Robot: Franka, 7 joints.
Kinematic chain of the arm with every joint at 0, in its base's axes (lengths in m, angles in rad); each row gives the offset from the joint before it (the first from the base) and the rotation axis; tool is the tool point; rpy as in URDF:
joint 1: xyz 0 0 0.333 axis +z
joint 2: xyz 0 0 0 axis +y
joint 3: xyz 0 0 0.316 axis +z
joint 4: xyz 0.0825 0 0 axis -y
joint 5: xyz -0.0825 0 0.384 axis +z
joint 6: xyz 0 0 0 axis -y
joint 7: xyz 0.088 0 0 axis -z
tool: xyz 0 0 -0.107 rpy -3.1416 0 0
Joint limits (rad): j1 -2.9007..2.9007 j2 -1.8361..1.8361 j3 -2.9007..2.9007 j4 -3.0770..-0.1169 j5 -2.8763..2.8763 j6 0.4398..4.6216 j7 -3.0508..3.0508
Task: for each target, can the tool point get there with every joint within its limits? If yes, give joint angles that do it. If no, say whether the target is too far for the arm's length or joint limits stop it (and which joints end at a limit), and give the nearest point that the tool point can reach.
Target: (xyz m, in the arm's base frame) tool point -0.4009 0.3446 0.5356
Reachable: yes | joints -2.1575 0.5599 -1.9388 -2.3331 -0.3249 3.4417 1.1213
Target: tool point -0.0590 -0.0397 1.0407
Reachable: yes | joints 0.3295 -0.8997 -0.2844 -1.3587 -1.5368 3.5933 -2.4323
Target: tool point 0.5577 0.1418 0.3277
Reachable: yes | joints -1.5195 -1.1800 1.6538 -2.1410 -2.4357 2.4638 1.7850
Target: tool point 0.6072 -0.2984 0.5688
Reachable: yes | joints -1.1263 0.2878 0.7448 -1.6400 -0.5731 2.5777 -1.1919
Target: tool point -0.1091 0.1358 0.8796
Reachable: yes | joints 0.8353 -1.3289 0.3673 -2.1450 -1.5954 2.2172 -0.5868
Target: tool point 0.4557 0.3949 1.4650
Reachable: no: too far | nearest point 0.3048 0.2641 1.0902 | short by 0.425 m
